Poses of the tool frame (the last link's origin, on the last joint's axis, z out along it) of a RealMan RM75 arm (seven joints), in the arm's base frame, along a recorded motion.
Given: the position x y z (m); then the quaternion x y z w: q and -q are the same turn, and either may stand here.
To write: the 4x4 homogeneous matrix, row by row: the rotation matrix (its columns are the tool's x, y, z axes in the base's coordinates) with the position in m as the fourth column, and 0 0 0 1 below. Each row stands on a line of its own. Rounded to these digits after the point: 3 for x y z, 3 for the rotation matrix.
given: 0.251 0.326 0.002 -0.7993 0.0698 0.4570 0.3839
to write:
0.573 -0.462 -0.677 0.251
0.239 -0.695 0.678 0.326
-0.784 -0.550 -0.288 0.002
0 0 0 1

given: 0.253 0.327 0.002 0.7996 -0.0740 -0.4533 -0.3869
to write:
0.578 -0.469 -0.668 0.253
0.232 -0.690 0.686 0.327
-0.782 -0.552 -0.290 0.002
0 0 0 1

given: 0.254 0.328 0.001 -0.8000 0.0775 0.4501 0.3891
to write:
0.583 -0.474 -0.660 0.254
0.226 -0.685 0.692 0.328
-0.780 -0.553 -0.292 0.001
0 0 0 1

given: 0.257 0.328 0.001 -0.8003 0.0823 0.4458 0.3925
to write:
0.589 -0.482 -0.649 0.257
0.218 -0.678 0.702 0.328
-0.778 -0.555 -0.294 0.001
0 0 0 1

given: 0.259 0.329 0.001 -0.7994 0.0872 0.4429 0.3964
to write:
0.592 -0.491 -0.639 0.259
0.212 -0.671 0.711 0.329
-0.777 -0.557 -0.293 0.001
0 0 0 1

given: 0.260 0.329 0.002 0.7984 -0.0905 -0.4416 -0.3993
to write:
0.594 -0.497 -0.633 0.260
0.208 -0.665 0.717 0.329
-0.777 -0.558 -0.291 0.002
0 0 0 1

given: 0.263 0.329 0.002 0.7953 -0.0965 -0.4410 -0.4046
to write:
0.592 -0.510 -0.623 0.263
0.203 -0.654 0.729 0.329
-0.780 -0.558 -0.284 0.002
0 0 0 1

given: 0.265 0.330 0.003 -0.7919 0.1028 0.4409 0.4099
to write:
0.590 -0.524 -0.614 0.265
0.199 -0.643 0.740 0.330
-0.783 -0.559 -0.275 0.003
0 0 0 1

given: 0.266 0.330 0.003 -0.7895 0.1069 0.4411 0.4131
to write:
0.588 -0.533 -0.608 0.266
0.196 -0.636 0.747 0.330
-0.785 -0.558 -0.270 0.003
0 0 0 1

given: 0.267 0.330 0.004 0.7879 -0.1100 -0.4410 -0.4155
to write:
0.587 -0.540 -0.604 0.267
0.193 -0.631 0.752 0.330
-0.786 -0.558 -0.266 0.004
0 0 0 1

